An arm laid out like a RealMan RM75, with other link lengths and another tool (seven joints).
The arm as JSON. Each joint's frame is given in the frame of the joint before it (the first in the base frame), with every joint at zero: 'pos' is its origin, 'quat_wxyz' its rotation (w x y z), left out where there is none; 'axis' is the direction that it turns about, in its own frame. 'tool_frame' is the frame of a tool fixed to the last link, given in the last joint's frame.
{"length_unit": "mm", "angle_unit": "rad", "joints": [
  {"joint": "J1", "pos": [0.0, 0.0, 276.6], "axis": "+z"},
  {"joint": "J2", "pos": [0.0, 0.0, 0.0], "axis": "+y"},
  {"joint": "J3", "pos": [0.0, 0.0, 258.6], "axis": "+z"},
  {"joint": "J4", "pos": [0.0, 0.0, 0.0], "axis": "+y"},
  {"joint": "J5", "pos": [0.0, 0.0, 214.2], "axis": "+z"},
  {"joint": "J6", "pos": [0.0, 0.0, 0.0], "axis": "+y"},
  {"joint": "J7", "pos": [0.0, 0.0, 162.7], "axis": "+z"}
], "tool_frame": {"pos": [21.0, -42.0, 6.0], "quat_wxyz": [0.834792, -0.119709, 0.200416, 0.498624]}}
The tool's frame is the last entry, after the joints.
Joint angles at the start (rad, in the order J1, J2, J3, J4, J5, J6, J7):
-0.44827, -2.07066, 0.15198, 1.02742, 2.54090, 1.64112, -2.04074
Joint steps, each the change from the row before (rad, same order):
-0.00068, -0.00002, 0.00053, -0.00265, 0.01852, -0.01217, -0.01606
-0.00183, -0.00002, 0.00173, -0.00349, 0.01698, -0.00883, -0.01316
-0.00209, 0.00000, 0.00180, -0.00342, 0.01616, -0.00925, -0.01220
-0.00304, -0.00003, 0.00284, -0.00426, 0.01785, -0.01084, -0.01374
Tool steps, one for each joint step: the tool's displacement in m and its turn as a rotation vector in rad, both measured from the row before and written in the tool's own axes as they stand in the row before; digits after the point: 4 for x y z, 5 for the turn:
-0.0038, 0.0009, -0.0017, 0.00581, -0.02051, -0.01704
-0.0030, 0.0010, -0.0005, 0.00097, -0.01662, -0.01441
-0.0028, 0.0007, -0.0004, 0.00118, -0.01617, -0.01258
-0.0029, 0.0005, -0.0001, 0.00071, -0.01782, -0.01314

